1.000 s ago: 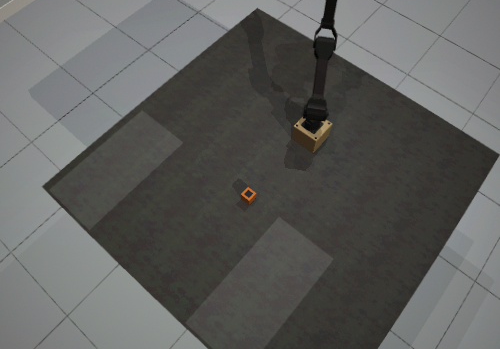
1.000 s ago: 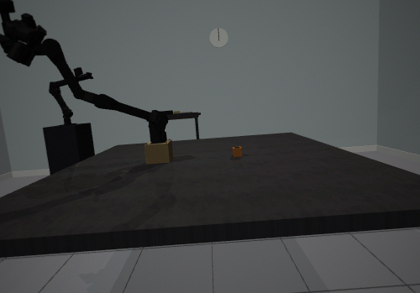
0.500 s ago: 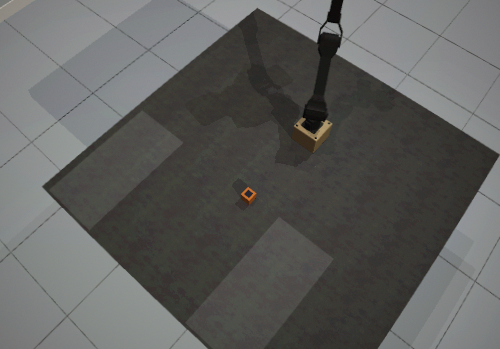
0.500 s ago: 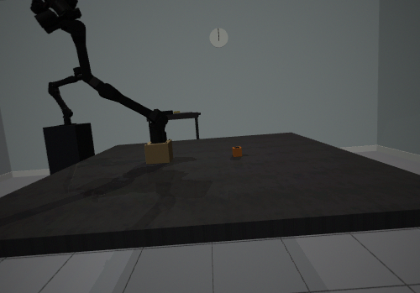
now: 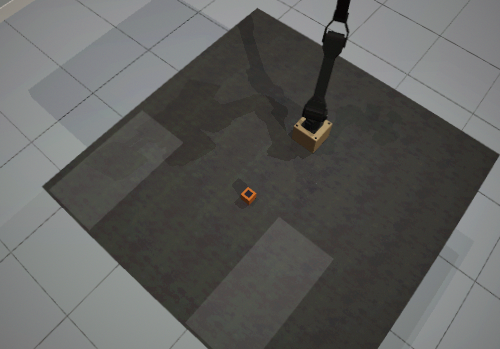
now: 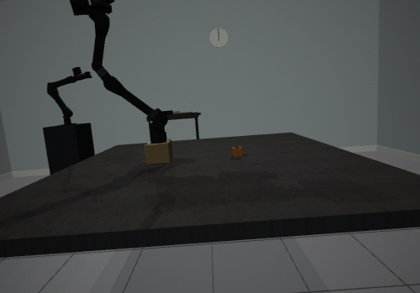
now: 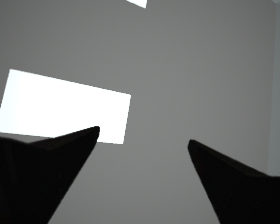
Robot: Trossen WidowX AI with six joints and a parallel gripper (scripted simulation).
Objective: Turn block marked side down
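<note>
My gripper tip is now 580 mm short of the orange block and 830 mm above it.
</note>
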